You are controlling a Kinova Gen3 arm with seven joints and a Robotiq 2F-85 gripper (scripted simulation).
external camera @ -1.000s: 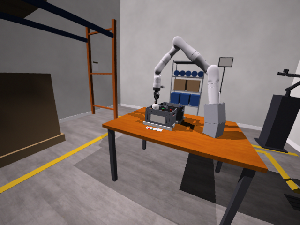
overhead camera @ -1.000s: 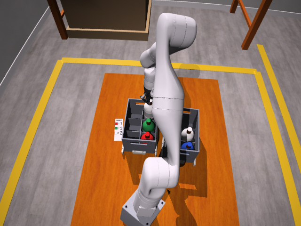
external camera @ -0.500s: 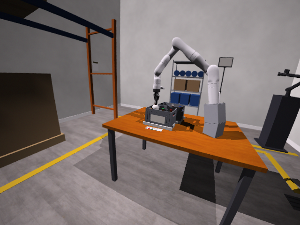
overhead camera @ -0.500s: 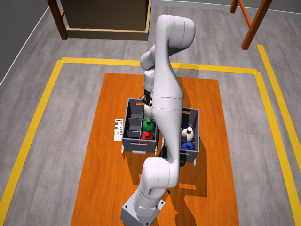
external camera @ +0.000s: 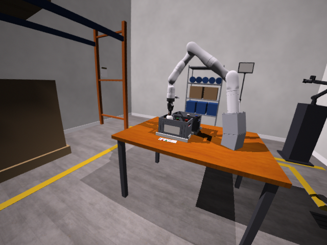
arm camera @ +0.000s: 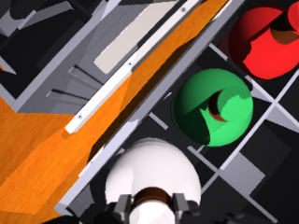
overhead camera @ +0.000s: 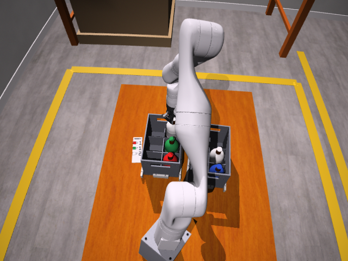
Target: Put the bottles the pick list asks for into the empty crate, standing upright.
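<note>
My hand is 90 mm past the green bottle, 10 mm to the right of it and 120 mm above it. Round my hand: pick list: 70 mm behind, 200 mm to the left, 210 mm below; then blue bottle: 230 mm behind, 220 mm to the right, 120 mm below; then red bottle: 180 mm behind, 10 mm to the left, 120 mm below.
</note>
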